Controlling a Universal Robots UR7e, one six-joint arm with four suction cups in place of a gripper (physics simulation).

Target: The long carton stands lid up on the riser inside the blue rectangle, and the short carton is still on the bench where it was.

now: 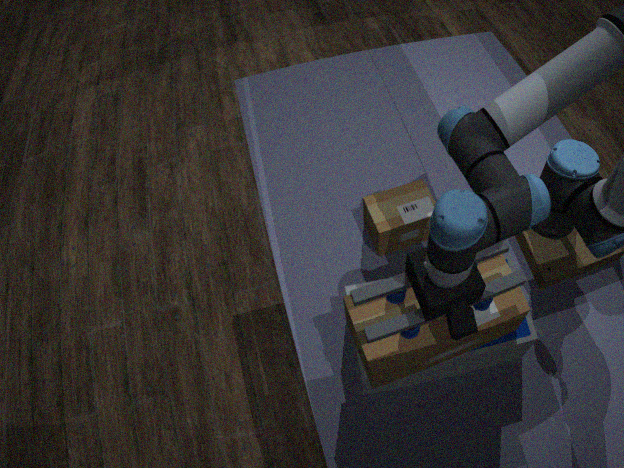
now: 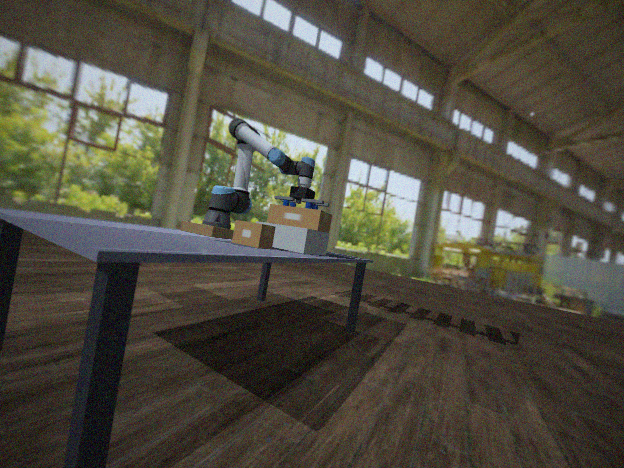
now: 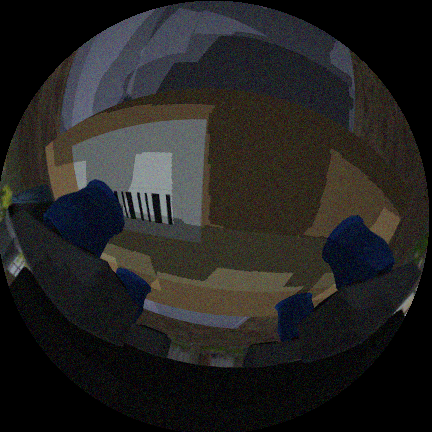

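Pixels of known places: end effector, tool point: (image 3: 221,260); arm's base, origin of the base link: (image 2: 216,226).
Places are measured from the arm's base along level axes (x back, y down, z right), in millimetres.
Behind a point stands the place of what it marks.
Observation:
The long carton (image 1: 393,347) {x -542, y -171, z -151 mm} (image 2: 297,217) {x -452, y -119, z -41 mm} (image 3: 261,169) {x -445, y -171, z -169 mm} lies lid up on the grey riser (image 1: 433,403) (image 2: 299,239) {x -510, y -10, z 28 mm}, its barcode label facing up. A strip of the blue rectangle (image 1: 511,332) {x -301, y -69, z -215 mm} shows along its right edge. My suction gripper (image 1: 446,302) {x -429, y -159, z -110 mm} (image 2: 301,203) {x -429, y -159, z -110 mm} (image 3: 217,266) {x -429, y -159, z -110 mm} sits on the carton's lid, its blue cups pressed against the lid. The short carton (image 1: 397,214) {x -364, y -51, z 146 mm} (image 2: 253,233) {x -372, y -5, z 217 mm} stands on the bench (image 1: 322,140) {x -382, y 52, z 507 mm} (image 2: 100,234) {x -270, y 52, z 746 mm} just behind the riser, apart from the gripper.
A brown mounting block (image 1: 549,252) {x -71, y 4, z -89 mm} (image 2: 206,229) {x -29, y 20, z 106 mm} lies under the arm's base, right of the riser. The bench's left edge runs close to the riser, with the wooden floor beyond it.

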